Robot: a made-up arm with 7 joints. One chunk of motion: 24 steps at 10 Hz.
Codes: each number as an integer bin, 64 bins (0 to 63) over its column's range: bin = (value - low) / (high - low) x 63, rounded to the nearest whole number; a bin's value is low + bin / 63 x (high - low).
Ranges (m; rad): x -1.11..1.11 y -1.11..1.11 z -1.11..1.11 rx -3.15..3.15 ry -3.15..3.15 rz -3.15..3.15
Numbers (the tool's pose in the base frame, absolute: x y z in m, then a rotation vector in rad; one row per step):
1: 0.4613 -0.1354 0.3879 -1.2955 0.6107 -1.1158
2: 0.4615 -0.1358 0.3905 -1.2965 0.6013 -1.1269
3: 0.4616 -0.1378 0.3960 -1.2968 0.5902 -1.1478
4: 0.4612 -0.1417 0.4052 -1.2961 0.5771 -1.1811
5: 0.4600 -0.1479 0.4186 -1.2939 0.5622 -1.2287
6: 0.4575 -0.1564 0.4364 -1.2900 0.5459 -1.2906
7: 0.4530 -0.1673 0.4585 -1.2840 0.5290 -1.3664
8: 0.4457 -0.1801 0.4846 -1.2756 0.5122 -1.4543
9: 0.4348 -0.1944 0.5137 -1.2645 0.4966 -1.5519
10: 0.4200 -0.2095 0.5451 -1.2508 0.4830 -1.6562
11: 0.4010 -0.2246 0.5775 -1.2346 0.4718 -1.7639
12: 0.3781 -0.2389 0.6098 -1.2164 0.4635 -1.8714
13: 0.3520 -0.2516 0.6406 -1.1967 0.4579 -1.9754
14: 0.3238 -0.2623 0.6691 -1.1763 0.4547 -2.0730
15: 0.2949 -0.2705 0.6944 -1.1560 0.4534 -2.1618
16: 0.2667 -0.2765 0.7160 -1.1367 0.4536 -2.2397
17: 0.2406 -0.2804 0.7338 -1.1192 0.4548 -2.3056
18: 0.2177 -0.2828 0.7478 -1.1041 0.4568 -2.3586
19: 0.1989 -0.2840 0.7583 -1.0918 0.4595 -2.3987
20: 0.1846 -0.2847 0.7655 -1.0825 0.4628 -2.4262
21: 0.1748 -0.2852 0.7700 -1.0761 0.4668 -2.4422
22: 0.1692 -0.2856 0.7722 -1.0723 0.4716 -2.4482
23: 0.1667 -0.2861 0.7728 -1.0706 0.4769 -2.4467
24: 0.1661 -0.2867 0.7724 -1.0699 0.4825 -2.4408
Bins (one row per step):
1: 45 28 43 19 38 20
2: 45 28 43 19 38 20
3: 45 28 43 19 37 20
4: 45 27 43 19 37 20
5: 45 27 43 19 37 19
6: 44 27 44 19 37 19
7: 44 27 45 19 37 18
8: 44 26 45 19 37 17
9: 44 26 46 19 36 16
10: 43 26 47 19 36 15
11: 43 25 48 19 36 14
12: 42 25 49 19 36 13
13: 41 24 50 20 36 12
14: 41 24 50 20 36 11
15: 40 24 51 20 36 10
16: 39 24 52 20 36 9
17: 38 24 52 20 36 8
18: 38 23 53 20 36 8
19: 37 23 53 21 36 8
20: 37 23 53 21 36 7
21: 36 23 53 21 36 7
22: 36 23 53 21 36 7
23: 36 23 53 21 36 7
24: 36 23 53 21 36 7

